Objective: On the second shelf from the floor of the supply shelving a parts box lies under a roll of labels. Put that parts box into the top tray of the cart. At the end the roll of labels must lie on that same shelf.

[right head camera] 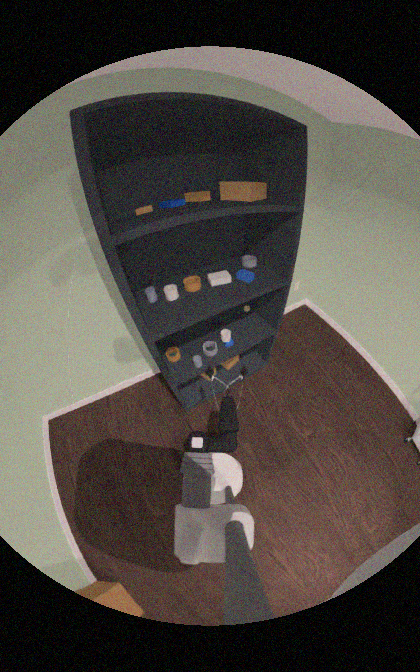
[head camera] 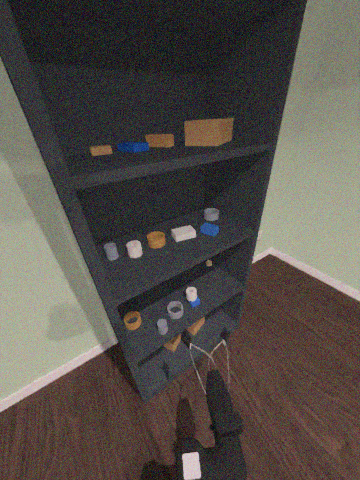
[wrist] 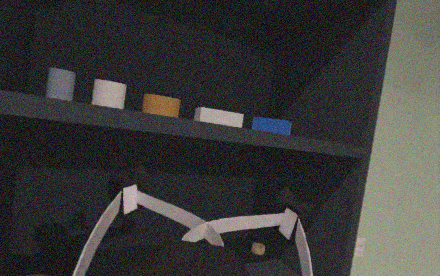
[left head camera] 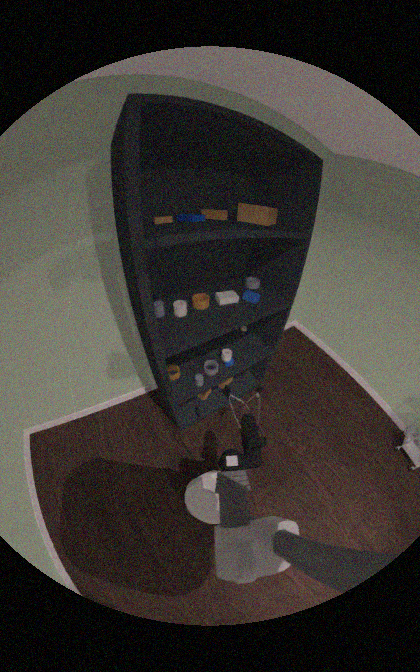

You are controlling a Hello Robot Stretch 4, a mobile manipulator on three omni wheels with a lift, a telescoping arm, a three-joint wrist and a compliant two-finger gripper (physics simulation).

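Places are measured from the robot's base along level axes (x ahead, y left, z up), in millimetres.
Where they show: gripper, fingertip midpoint: (head camera: 204, 329) (wrist: 211, 194).
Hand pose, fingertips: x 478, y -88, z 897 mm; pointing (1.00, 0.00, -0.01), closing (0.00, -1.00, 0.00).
Things, the pixels of their top centre, and the offset from my fingertips. Level surfaces: height alone.
- small blue parts box, middle of its top: (head camera: 192, 296) dz -351, dx +446, dy -18 mm
- second shelf, its level: dz -391 mm
- grey ring, middle of its top: (head camera: 175, 307) dz -343, dx +373, dy +103 mm
- small grey cylinder, middle of its top: (head camera: 162, 322) dz -321, dx +261, dy +182 mm
- white box, middle of its top: (wrist: 219, 110) (head camera: 183, 230) dz +106, dx +533, dy +19 mm
- blue box, middle of its top: (wrist: 271, 119) (head camera: 209, 226) dz +106, dx +552, dy -135 mm
A small blue parts box (head camera: 195, 302) (left head camera: 229, 362) (right head camera: 229, 343) is on the second shelf (head camera: 220, 290) from the floor, towards the right. A white roll of labels (head camera: 191, 293) (left head camera: 227, 355) (right head camera: 226, 335) stands upright on it, covering part of it. Neither can be made out in the wrist view. My gripper (head camera: 207, 339) (left head camera: 244, 395) (right head camera: 227, 377) (wrist: 211, 194) is open and empty in front of the shelving, its fingertips apart. In the head views it appears below the parts box; its exact distance is unclear. The cart (left head camera: 413, 447) (right head camera: 417, 440) shows partly at the right edges.
On the same shelf are an orange ring (head camera: 132, 320), a grey ring (head camera: 175, 310) and a small grey cylinder (head camera: 162, 327). The shelf above holds several items, including a white box (head camera: 183, 233) (wrist: 219, 117) and another blue box (head camera: 210, 229) (wrist: 271, 126). Brown boxes are at the bottom.
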